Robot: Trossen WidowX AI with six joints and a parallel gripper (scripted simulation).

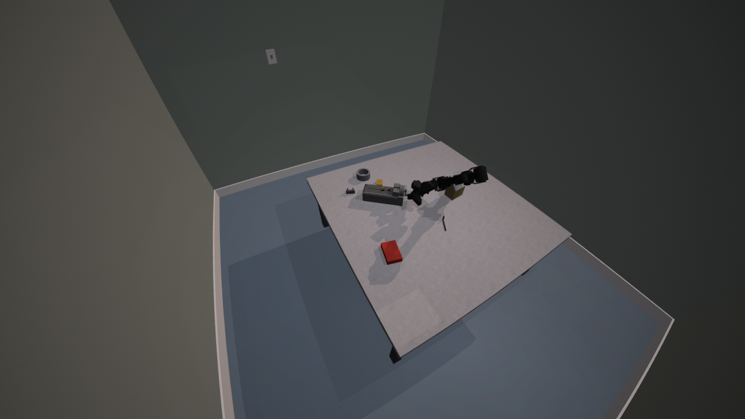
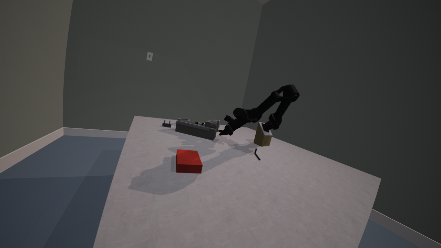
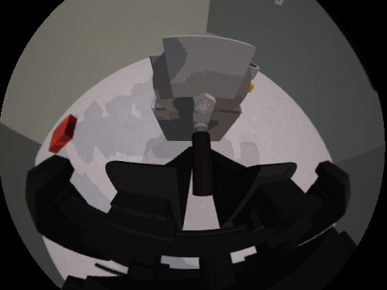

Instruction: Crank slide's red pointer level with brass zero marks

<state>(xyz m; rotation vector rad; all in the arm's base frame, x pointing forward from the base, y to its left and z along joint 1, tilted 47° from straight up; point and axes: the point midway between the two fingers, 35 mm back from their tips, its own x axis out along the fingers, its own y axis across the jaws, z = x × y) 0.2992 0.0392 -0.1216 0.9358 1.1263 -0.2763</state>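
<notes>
Right now my gripper tip is 1 cm past the black crank handle, 1 cm to the right of it and 2 cm below it. The rest, counted from my gripper tip: yellow block 8 cm ahead, 24 cm to the right, 2 cm below; then red pointer 10 cm ahead, 7 cm to the right, 5 cm above; then black bent key 10 cm behind, 25 cm to the left, 2 cm below.
</notes>
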